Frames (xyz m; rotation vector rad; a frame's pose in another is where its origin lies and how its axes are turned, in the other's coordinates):
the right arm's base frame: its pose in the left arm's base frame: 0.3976 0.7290 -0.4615 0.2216 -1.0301 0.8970
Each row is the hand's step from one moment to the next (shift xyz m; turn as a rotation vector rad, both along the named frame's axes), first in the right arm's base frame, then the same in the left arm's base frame.
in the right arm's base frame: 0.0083 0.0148 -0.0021 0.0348 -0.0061 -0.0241
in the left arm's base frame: -0.0078 0.0151 0.0022 0.0273 0.0282 0.0171
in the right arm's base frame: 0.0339 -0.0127 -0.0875 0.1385 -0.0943 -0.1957
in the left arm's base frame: 0.0729 0.0584 -0.0155 0.2245 0.1224 0.0319
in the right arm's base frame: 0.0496 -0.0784 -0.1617 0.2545 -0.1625 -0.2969
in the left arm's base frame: 0.1724 0.0658 -0.0264 0.3640 0.1972 0.0892
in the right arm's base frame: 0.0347 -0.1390 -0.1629 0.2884 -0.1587 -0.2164
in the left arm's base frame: 0.2146 0.0198 -0.0250 0.3161 0.1737 0.1584
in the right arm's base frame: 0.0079 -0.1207 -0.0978 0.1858 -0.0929 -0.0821
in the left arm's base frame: 0.1535 -0.0188 -0.0168 0.1597 0.0863 0.1301
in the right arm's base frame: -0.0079 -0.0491 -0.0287 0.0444 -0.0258 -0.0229
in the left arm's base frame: 0.0530 -0.0198 -0.0100 0.0429 0.0201 0.0302
